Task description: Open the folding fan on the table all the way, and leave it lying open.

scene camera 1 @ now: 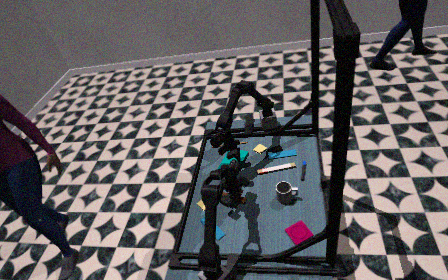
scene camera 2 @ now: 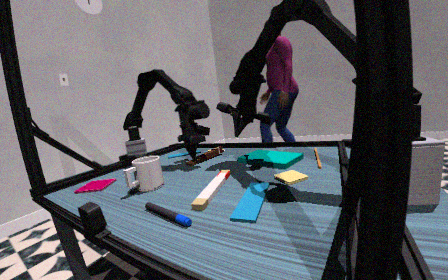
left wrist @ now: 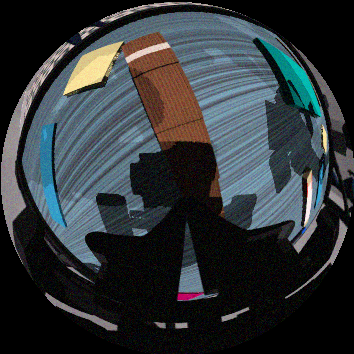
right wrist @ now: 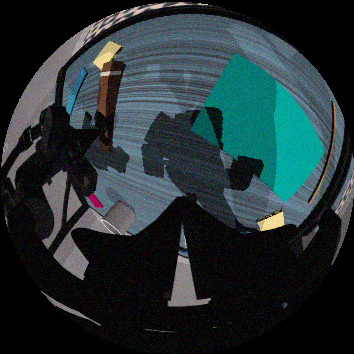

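Where they show: left gripper, fingertip midpoint: [scene camera 1: 237, 200] [scene camera 2: 194, 158] [left wrist: 185, 201] [right wrist: 98, 131]; right gripper, fingertip midpoint: [scene camera 1: 239, 161] [scene camera 2: 236, 136] [right wrist: 181, 201]; left arm's base, link origin: [scene camera 1: 213, 273] [scene camera 2: 135, 139] [right wrist: 40, 128]; right arm's base, link origin: [scene camera 1: 267, 113].
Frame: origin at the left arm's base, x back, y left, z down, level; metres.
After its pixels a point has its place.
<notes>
A brown, wood-like bar with a pale band near one end [scene camera 2: 212, 154] @[x -0.368, y 0.319, z 0.083 m] [left wrist: 167, 95] @[x -0.355, y 0.311, z 0.071 m] [right wrist: 109, 92] @[x -0.366, y 0.325, z 0.077 m] lies flat on the table, and looks like the folding fan, folded into a narrow strip. In scene camera 1 it is mostly hidden by the left arm. My left gripper [scene camera 2: 194, 159] @[x -0.377, y 0.236, z 0.084 m] [left wrist: 185, 201] @[x -0.377, y 0.236, z 0.084 m] is shut with its tips down at the fan's end away from the pale band; whether they touch it is hidden. Nothing shows held between its fingers. My right gripper [scene camera 2: 237, 135] @[x -0.545, y 0.357, z -0.002 m] [right wrist: 181, 201] @[x -0.545, y 0.357, z -0.002 m] is shut and empty, above the table near the teal block [scene camera 2: 277, 159] @[x -0.638, y 0.454, z 0.081 m] [right wrist: 250, 115] @[x -0.536, y 0.444, z 0.081 m].
A white bar with a red band [scene camera 1: 276, 168] @[x -0.682, y 0.211, z 0.086 m] [scene camera 2: 212, 190] @[x -0.724, y 0.195, z 0.086 m], a mug [scene camera 1: 284, 194] @[x -0.523, y 0.027, z 0.022 m] [scene camera 2: 149, 174] @[x -0.591, y 0.059, z 0.050 m], a pen [scene camera 2: 169, 214] @[x -0.781, y 0.086, z 0.086 m], a blue strip [scene camera 2: 250, 202] @[x -0.816, y 0.246, z 0.093 m] and a magenta pad [scene camera 1: 299, 232] @[x -0.425, y -0.131, z 0.091 m] [scene camera 2: 96, 186] @[x -0.450, y -0.121, z 0.092 m] lie about. A yellow pad [left wrist: 95, 67] @[x -0.272, y 0.364, z 0.091 m] [right wrist: 106, 56] @[x -0.271, y 0.372, z 0.091 m] lies beside the fan's banded end.
</notes>
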